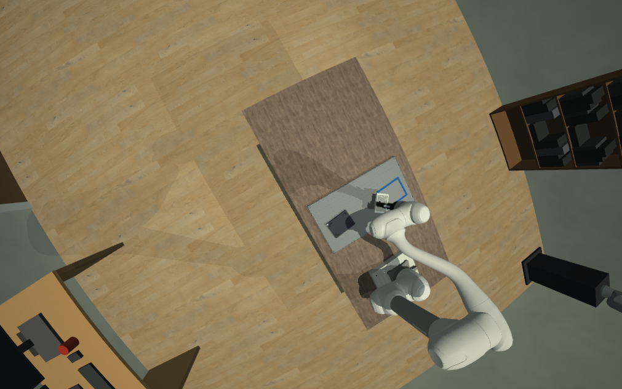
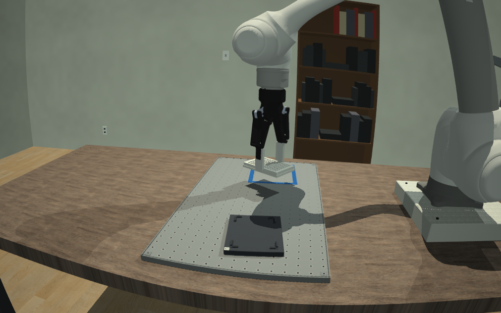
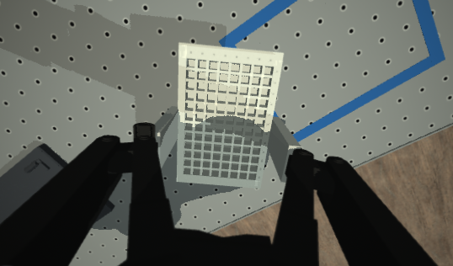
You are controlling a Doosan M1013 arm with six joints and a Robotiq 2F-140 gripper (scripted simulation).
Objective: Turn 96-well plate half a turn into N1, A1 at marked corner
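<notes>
The dark plate nest N1 lies 29 cm to the left of my hand, 9 cm below it and 1 cm behind it. The rest, counted from my hand: A1 label 37 cm to the left, 8 cm below, 3 cm ahead; white 96-well plate 2 cm below.
</notes>
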